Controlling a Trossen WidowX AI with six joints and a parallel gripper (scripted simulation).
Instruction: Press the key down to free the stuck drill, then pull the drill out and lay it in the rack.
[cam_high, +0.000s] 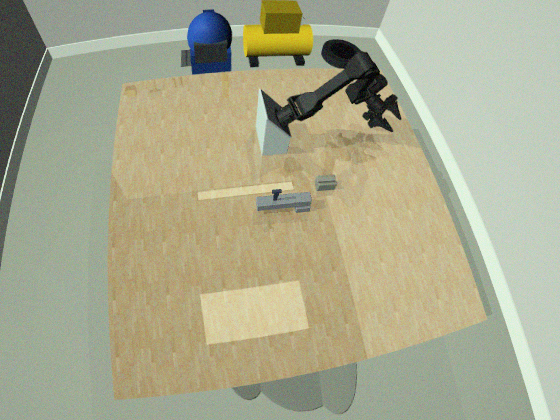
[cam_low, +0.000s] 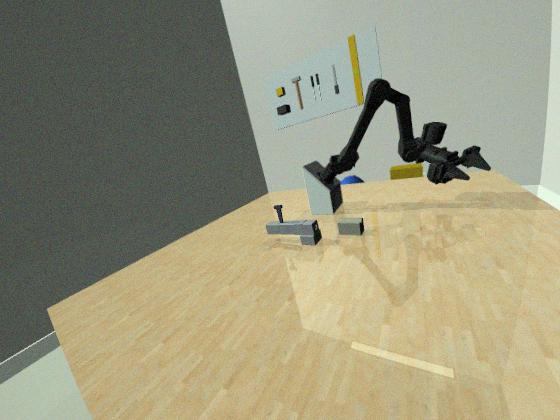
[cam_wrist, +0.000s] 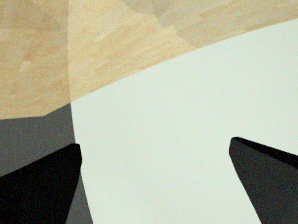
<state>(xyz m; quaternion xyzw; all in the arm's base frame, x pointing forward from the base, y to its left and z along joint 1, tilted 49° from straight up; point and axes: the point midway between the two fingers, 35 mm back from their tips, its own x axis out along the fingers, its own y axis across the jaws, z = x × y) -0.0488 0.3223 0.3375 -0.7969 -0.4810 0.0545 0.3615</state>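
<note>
The dark key lies 520 mm to the right of my gripper tip, 320 mm ahead of it and 10 mm below it. Round my gripper tip: drill bit (470 mm to the right, 310 mm ahead, 50 mm below); then rack (330 mm to the right, 230 mm ahead, 80 mm below).
</note>
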